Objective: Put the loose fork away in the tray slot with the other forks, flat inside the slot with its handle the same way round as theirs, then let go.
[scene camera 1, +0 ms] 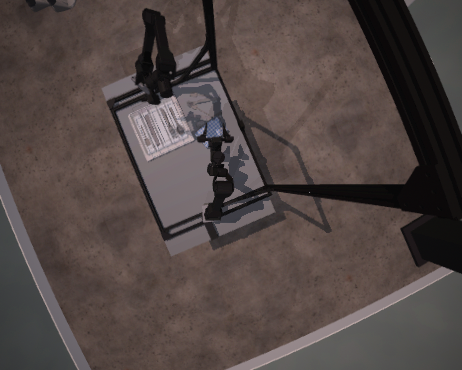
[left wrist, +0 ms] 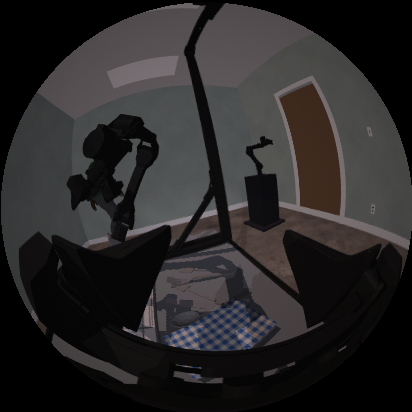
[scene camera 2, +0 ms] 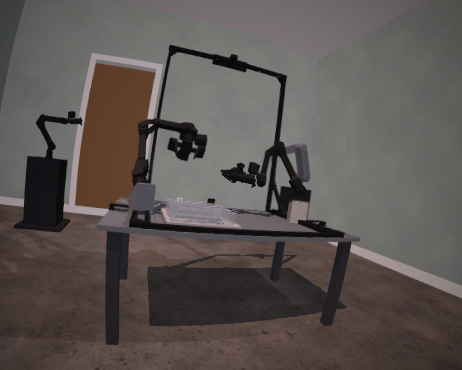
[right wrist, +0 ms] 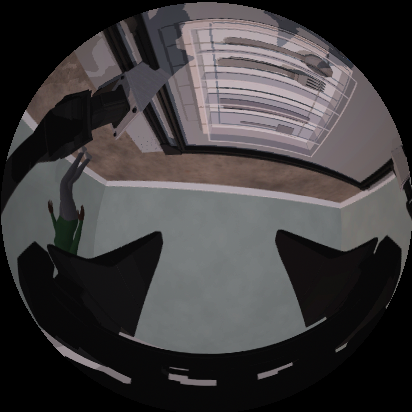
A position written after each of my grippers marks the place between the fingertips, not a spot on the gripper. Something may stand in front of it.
My left gripper (left wrist: pixel 230 234) is open, with nothing in its grasp. My right gripper (right wrist: pixel 220 237) is open, with nothing in its grasp. I also see a white cutlery tray (right wrist: pixel 219 85).
My right gripper is seen too in the left wrist view (left wrist: pixel 80 204).
